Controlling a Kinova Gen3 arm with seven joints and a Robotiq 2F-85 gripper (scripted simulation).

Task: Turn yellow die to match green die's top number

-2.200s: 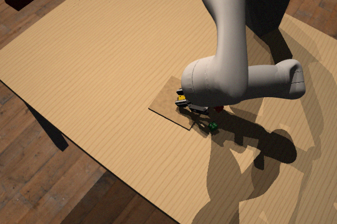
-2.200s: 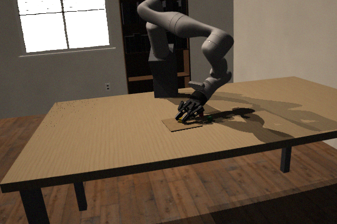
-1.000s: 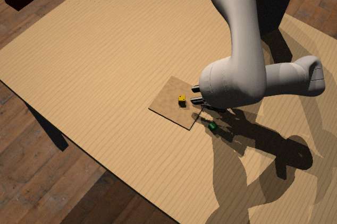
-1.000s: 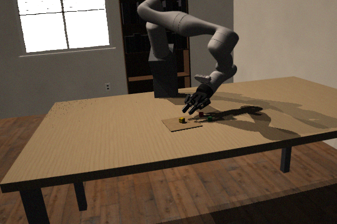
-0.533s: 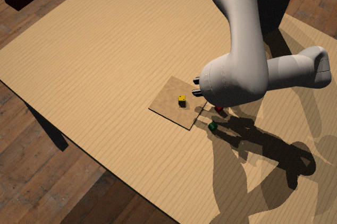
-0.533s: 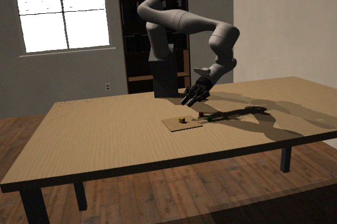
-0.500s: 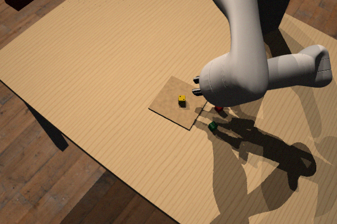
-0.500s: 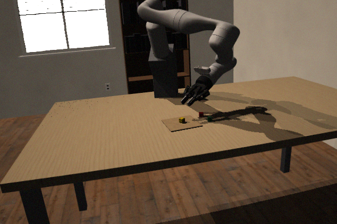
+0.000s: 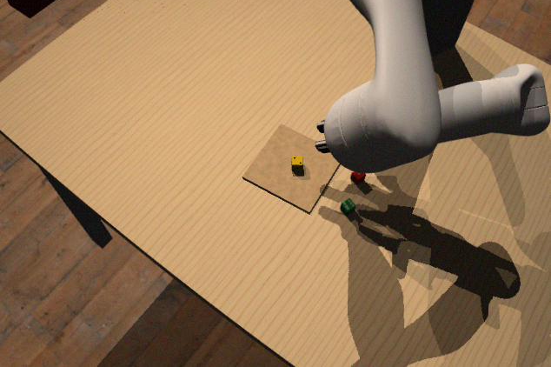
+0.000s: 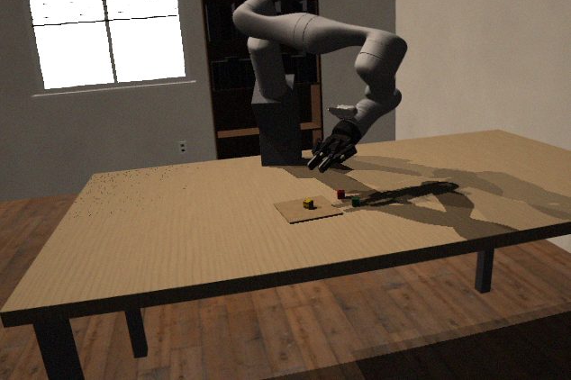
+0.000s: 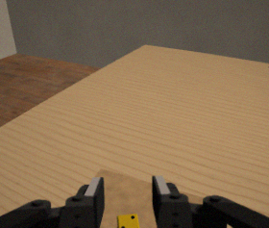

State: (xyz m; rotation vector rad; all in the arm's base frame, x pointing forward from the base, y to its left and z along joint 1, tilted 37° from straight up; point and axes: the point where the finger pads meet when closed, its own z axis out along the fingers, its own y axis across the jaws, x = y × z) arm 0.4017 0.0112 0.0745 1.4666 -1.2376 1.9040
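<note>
Right now the yellow die is 20 mm ahead of my hand, 40 mm to the right of it and 100 mm below it. From my hand the other things lie so: red die: 10 mm behind, 70 mm to the left, 100 mm below; then green die: 50 mm ahead, 80 mm to the left, 100 mm below; then brown mat: 20 mm ahead, 50 mm to the right, 110 mm below.
</note>
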